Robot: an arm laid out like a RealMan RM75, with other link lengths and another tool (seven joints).
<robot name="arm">
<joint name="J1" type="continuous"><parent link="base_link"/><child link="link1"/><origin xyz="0 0 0.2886"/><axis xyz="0 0 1"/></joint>
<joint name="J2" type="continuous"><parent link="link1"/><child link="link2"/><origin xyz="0 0 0"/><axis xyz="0 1 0"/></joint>
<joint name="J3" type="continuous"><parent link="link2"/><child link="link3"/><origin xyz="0 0 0.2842"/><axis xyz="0 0 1"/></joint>
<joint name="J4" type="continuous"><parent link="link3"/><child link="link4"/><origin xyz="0 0 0"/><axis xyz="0 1 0"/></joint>
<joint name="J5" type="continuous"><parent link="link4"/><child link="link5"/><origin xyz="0 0 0.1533"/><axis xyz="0 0 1"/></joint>
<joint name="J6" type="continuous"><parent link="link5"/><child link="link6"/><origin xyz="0 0 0"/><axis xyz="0 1 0"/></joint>
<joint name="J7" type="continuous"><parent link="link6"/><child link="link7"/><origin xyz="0 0 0.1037"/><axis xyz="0 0 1"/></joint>
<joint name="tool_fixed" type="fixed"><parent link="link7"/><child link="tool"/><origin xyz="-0.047 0.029 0.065" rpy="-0.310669 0 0.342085"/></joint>
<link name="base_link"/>
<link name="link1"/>
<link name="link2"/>
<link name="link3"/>
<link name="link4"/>
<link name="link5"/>
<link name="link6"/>
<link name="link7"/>
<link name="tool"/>
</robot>
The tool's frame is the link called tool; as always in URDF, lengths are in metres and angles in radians. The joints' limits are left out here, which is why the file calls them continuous.
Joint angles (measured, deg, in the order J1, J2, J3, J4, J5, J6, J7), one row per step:
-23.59 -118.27 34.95 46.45 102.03 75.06 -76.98
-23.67 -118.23 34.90 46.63 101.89 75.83 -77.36
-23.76 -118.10 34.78 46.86 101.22 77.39 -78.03
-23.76 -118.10 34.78 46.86 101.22 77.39 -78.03
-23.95 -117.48 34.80 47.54 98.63 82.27 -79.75
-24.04 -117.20 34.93 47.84 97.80 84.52 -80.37
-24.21 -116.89 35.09 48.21 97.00 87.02 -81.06
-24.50 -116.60 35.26 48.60 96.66 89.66 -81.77
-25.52 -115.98 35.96 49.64 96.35 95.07 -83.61
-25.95 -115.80 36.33 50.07 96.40 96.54 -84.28
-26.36 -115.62 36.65 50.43 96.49 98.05 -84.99
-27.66 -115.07 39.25 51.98 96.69 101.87 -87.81
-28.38 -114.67 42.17 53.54 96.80 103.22 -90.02
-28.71 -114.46 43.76 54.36 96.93 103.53 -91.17
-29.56 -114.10 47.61 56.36 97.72 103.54 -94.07
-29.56 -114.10 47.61 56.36 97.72 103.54 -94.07
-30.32 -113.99 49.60 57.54 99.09 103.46 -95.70
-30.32 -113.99 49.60 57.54 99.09 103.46 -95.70
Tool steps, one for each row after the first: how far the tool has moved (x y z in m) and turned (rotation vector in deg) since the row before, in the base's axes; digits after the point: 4 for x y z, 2 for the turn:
0.0026 -0.0005 0.0004 -0.33 -0.52 -0.50
0.0053 -0.0011 0.0015 -0.44 -1.28 -1.01
0.0000 0.0000 0.0000 0.00 0.00 0.00
0.0159 -0.0041 0.0063 -1.29 -3.63 -3.67
0.0062 -0.0030 0.0021 -0.91 -1.17 -1.81
0.0068 -0.0034 0.0023 -1.11 -1.13 -2.10
0.0065 -0.0042 0.0014 -1.54 -0.79 -2.22
0.0139 -0.0086 0.0025 -3.88 -1.05 -4.85
0.0042 -0.0023 0.0005 -1.32 -0.04 -1.46
0.0038 -0.0027 0.0005 -1.42 -0.07 -1.36
0.0112 -0.0088 -0.0007 -5.31 0.73 -4.01
0.0056 -0.0050 -0.0014 -3.58 1.58 -2.15
0.0021 -0.0019 -0.0009 -1.65 1.03 -0.80
0.0040 -0.0032 -0.0032 -3.67 2.97 -1.24
0.0000 0.0000 0.0000 0.00 0.00 0.00
0.0013 -0.0009 -0.0026 -2.06 2.44 -0.61
0.0000 0.0000 0.0000 0.00 0.00 0.00

